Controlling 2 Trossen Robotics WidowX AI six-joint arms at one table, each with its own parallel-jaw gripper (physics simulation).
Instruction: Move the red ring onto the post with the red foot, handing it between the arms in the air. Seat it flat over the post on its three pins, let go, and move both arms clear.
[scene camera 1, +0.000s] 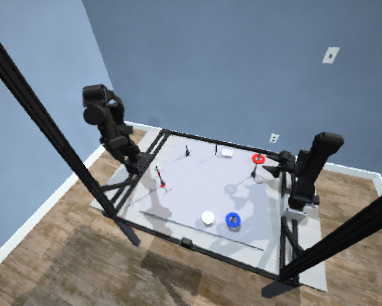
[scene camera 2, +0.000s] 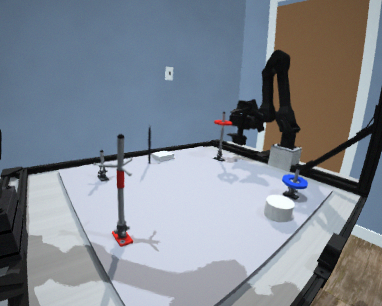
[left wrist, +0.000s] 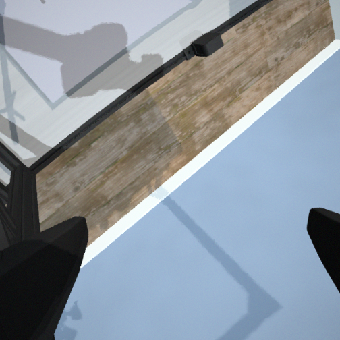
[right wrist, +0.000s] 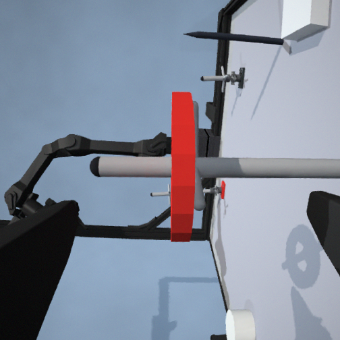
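Where they show: left gripper, fingertip midpoint: (scene camera 1: 120, 161); right gripper, fingertip midpoint: (scene camera 1: 264, 161) (scene camera 2: 229, 123); left arm's base, link origin: (scene camera 1: 134, 159); right arm's base, link origin: (scene camera 1: 295, 204) (scene camera 2: 286, 146).
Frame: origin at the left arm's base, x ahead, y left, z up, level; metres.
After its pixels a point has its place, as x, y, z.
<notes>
The red ring (scene camera 1: 254, 160) @(0.688, 0.186, 0.059) (scene camera 2: 218, 122) @(0.673, 0.200, 0.059) (right wrist: 183, 125) lies flat around a grey post (scene camera 2: 221, 142) @(0.705, 0.207, -0.022) (right wrist: 280, 168), on that post's pins, high above its dark foot. The post with the red foot (scene camera 1: 163, 185) @(0.221, -0.059, -0.091) (scene camera 2: 121, 205) @(0.214, -0.064, -0.020) stands upright across the mat with its pins bare; its foot also shows small in the right wrist view. My right gripper (scene camera 1: 266, 163) @(0.739, 0.206, 0.052) (scene camera 2: 231, 127) @(0.739, 0.206, 0.052) (right wrist: 193, 207) is open and empty, close beside the red ring, which shows ahead of its spread fingers. My left gripper (scene camera 1: 140, 164) (left wrist: 197, 223) is open and empty above the table's left edge, away from both posts.
A blue ring (scene camera 1: 228, 218) @(0.636, -0.140, -0.047) (scene camera 2: 286, 182) @(0.626, -0.127, -0.048) sits on a short post near a white cylinder (scene camera 1: 208, 217) @(0.541, -0.165, -0.061) (scene camera 2: 279, 208) @(0.510, -0.178, -0.062) (right wrist: 242, 325). A dark spike (scene camera 2: 149, 145) @(0.437, 0.294, -0.028) (right wrist: 240, 37) stands beside a white block (scene camera 1: 227, 152) @(0.512, 0.328, -0.076) (scene camera 2: 163, 156) @(0.499, 0.301, -0.079) (right wrist: 305, 19). Another short post (scene camera 1: 187, 150) (scene camera 2: 102, 165) (right wrist: 212, 78) stands at the back.
</notes>
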